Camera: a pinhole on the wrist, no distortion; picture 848 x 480 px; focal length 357.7 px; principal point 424.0 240.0 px. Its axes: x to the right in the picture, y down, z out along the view. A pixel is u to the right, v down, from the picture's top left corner.
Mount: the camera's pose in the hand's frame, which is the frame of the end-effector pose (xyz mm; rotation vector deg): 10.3 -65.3 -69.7 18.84 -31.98 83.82
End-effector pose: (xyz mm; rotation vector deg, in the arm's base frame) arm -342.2 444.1 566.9 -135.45 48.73 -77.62
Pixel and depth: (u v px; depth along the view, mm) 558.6 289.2 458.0
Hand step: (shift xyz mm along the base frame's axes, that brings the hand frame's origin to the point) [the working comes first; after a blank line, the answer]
In the camera's frame: 172.3 63.0 458.0

348.0 182.4 -206.8
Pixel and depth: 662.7 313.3 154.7
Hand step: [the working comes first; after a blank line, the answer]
In the camera's frame: 103.2 31.7 154.7

98.3 67.8 -57.6
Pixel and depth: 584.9 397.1 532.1
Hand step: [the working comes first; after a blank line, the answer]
In the camera's frame: 239.3 233.7 532.1

333.3 263.8 -386.4
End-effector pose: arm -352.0 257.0 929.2 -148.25 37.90 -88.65
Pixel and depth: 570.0 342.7 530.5
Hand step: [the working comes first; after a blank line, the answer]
In the camera's frame: 216.5 152.3 530.5

361.5 143.3 -375.3
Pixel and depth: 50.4 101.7 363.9
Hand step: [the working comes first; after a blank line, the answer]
In the camera's frame: -380.1 -140.7 363.9

269.3 495.9 205.0
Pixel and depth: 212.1 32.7 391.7
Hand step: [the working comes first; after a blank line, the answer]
In the camera's frame: -232.0 -227.0 391.7

366.5 352.8 190.8
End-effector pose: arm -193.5 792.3 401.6 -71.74 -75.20 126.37
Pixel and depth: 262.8 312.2 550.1
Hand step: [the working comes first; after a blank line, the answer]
In the camera's frame: -247.9 111.0 550.1

-178.8 51.2 606.6
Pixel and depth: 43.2 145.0 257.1
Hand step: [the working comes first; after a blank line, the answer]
In the camera's frame: -273.7 -68.3 257.1

-100.7 258.0 342.4
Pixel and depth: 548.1 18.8 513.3
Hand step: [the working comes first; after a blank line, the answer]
In the camera's frame: 178.1 -317.4 513.3

-573.4 -10.5 151.8
